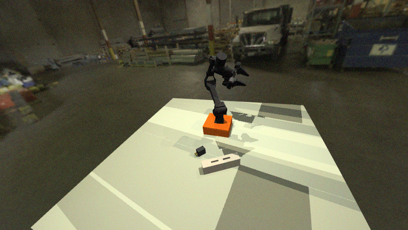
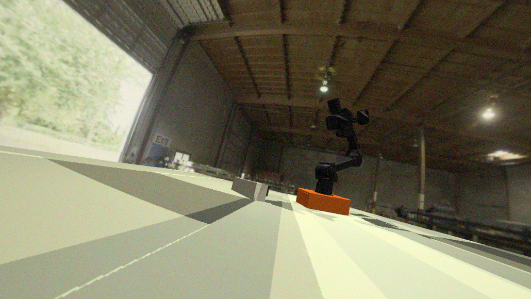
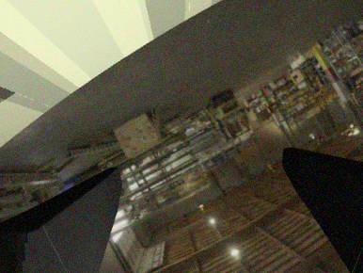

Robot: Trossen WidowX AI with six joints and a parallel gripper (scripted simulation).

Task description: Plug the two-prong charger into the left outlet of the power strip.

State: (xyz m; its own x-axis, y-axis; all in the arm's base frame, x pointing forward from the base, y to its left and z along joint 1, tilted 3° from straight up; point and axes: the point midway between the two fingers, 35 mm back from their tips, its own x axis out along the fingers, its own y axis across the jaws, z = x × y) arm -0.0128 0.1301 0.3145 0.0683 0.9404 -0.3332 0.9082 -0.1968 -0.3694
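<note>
Right now my gripper tip is 28 cm short of the black two-prong charger, 27 cm to the left of it and 34 cm above it.
</note>
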